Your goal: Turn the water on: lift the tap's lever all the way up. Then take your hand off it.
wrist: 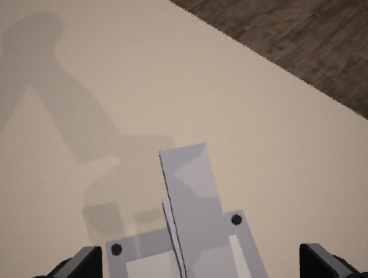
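Note:
The tap shows at the lower middle of the wrist view. Its lever (194, 195), a flat grey bar, points up the picture, with its square end well beyond the fingertips. A thinner grey strip shows along the lever's left side. How high the lever is tilted is hard to tell from above. My gripper (202, 261) is open wide and empty, one finger at the lower left and one at the lower right. Both fingers stand apart from the lever, with a broad gap on each side. The tap's rear part is cut off by the bottom edge.
A grey base plate (145, 241) with black round dots at its corners and a pale inner area lies under the tap. The beige table top (280, 150) ends at a slanting edge, with dark wooden floor (310, 40) beyond at the upper right. Shadows of the arm fall on the left.

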